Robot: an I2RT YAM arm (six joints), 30 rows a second.
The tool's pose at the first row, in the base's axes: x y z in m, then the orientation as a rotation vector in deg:
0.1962 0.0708 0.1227 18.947 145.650 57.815
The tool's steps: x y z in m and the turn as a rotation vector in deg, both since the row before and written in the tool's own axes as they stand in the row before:
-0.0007 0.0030 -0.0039 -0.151 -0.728 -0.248
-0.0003 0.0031 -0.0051 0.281 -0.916 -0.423
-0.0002 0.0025 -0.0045 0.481 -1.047 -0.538
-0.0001 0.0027 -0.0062 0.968 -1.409 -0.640
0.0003 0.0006 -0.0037 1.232 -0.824 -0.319
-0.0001 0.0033 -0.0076 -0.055 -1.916 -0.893
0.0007 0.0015 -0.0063 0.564 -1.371 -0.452
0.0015 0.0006 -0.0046 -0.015 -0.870 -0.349
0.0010 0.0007 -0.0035 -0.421 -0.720 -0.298
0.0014 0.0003 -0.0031 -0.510 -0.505 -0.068
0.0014 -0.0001 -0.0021 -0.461 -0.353 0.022
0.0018 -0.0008 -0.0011 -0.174 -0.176 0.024
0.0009 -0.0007 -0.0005 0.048 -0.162 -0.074
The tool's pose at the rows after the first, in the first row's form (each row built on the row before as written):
0.1954 0.0703 0.1276 18.890 144.892 57.611
0.1936 0.0693 0.1332 18.810 144.203 56.733
0.1919 0.0684 0.1380 18.695 143.498 55.518
0.1892 0.0667 0.1440 18.745 142.721 53.536
0.1871 0.0652 0.1468 19.057 142.616 51.595
0.1836 0.0636 0.1541 18.615 140.795 50.580
0.1797 0.0617 0.1590 18.746 139.807 49.213
0.1759 0.0604 0.1618 18.613 138.987 48.768
0.1731 0.0596 0.1641 18.339 138.103 48.879
0.1702 0.0588 0.1657 18.238 137.380 49.270
0.1678 0.0582 0.1664 18.212 136.824 49.695
0.1657 0.0577 0.1658 18.237 136.575 49.847
0.1647 0.0573 0.1653 18.225 136.448 49.700

